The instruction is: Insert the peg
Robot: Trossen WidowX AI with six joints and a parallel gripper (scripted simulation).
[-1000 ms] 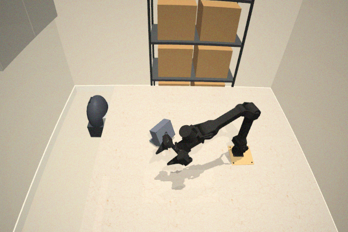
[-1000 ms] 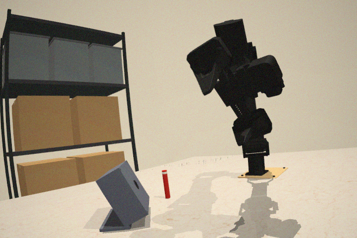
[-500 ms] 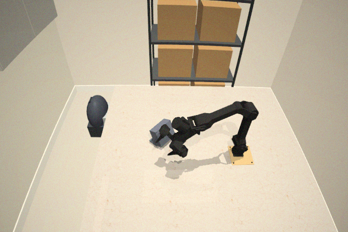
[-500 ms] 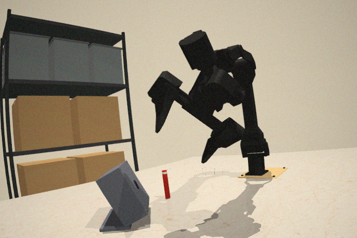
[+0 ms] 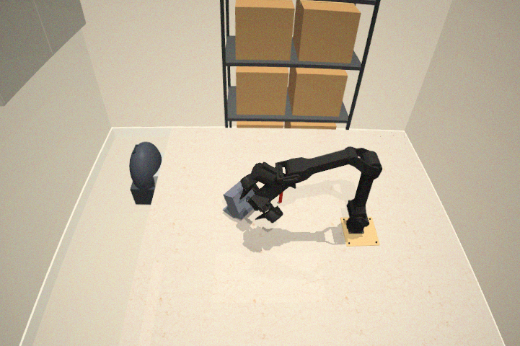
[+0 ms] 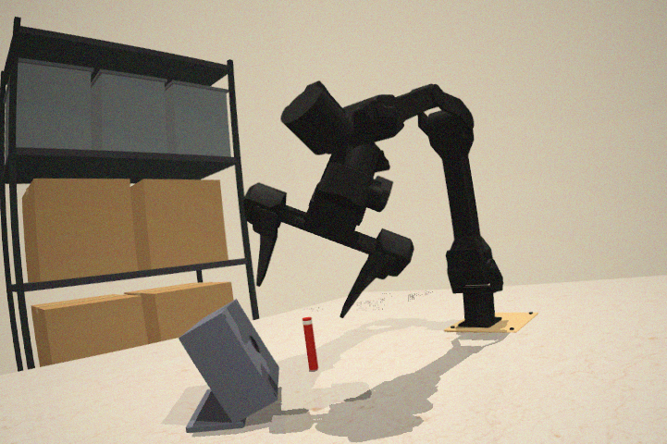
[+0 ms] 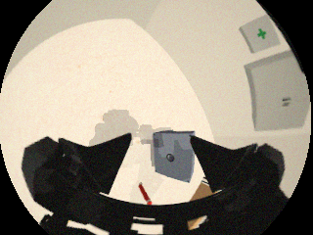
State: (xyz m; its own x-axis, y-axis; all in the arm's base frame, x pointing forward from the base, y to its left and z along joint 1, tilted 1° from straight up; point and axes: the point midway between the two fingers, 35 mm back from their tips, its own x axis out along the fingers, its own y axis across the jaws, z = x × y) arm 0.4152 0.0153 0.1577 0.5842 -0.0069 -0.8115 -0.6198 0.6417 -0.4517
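My gripper tip is now 130 mm past the red peg, 150 mm to the left of it and 70 mm above it. From my gripper tip the other things lie so: grey sloped panel 20 mm ahead, 110 mm to the right, 60 mm below.
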